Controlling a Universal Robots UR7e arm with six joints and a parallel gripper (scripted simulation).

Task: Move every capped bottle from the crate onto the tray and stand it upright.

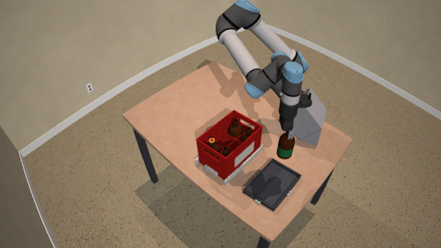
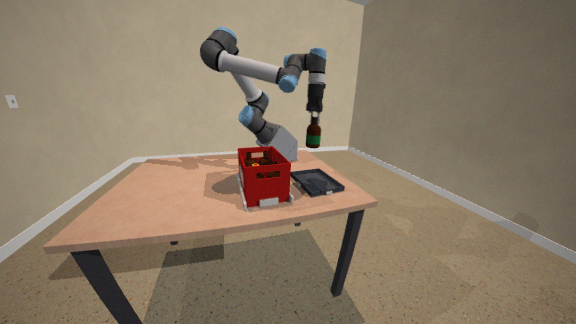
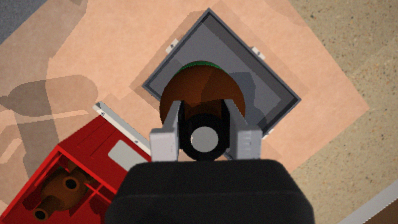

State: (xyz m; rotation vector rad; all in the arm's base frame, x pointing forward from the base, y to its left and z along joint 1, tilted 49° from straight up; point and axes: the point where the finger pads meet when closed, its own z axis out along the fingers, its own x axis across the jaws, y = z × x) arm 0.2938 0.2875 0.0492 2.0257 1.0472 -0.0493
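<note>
The white-capped bottle lies 6 cm below my hand. Also, from my hand: dark tray (6 cm ahead, 31 cm below); then red crate (6 cm ahead, 29 cm to the right, 24 cm below).
</note>
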